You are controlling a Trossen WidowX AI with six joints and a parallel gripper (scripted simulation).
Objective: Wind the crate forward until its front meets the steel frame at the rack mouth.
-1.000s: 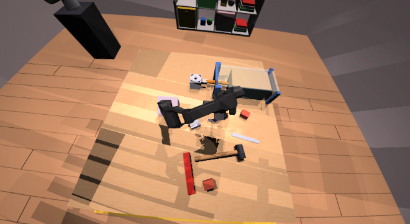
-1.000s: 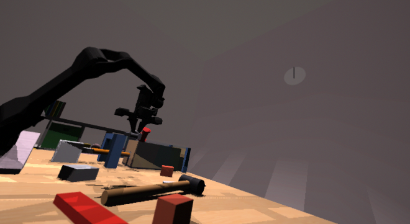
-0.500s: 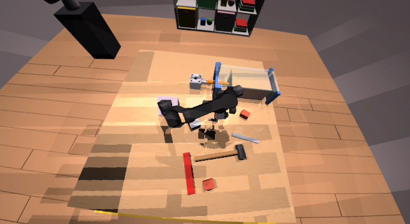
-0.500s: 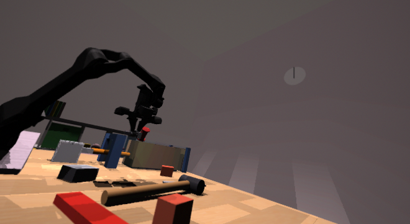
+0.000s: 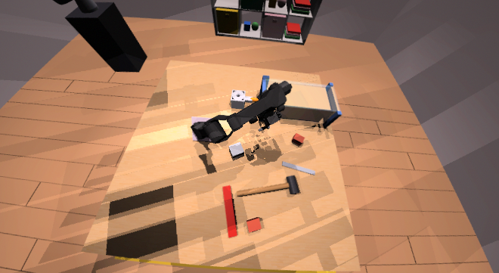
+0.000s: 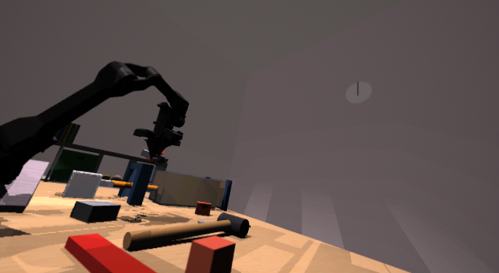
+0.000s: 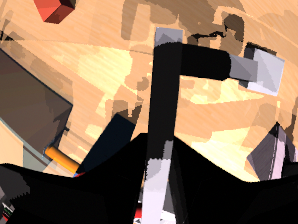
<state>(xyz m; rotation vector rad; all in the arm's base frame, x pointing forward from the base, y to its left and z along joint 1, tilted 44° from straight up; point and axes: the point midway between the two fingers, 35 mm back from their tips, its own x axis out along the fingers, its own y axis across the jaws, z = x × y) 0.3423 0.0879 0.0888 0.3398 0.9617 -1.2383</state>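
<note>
Now: gripper tip 10 mm to the right of the winch handle and 10 mm below it. From my gripper tip the other things lie so: grey block (140 mm behind, 120 mm to the right, 160 mm below); then red grip (10 mm ahead, 60 mm to the left, 20 mm above); then blue steel frame (20 mm ahead, 220 mm to the left, 70 mm below).
</note>
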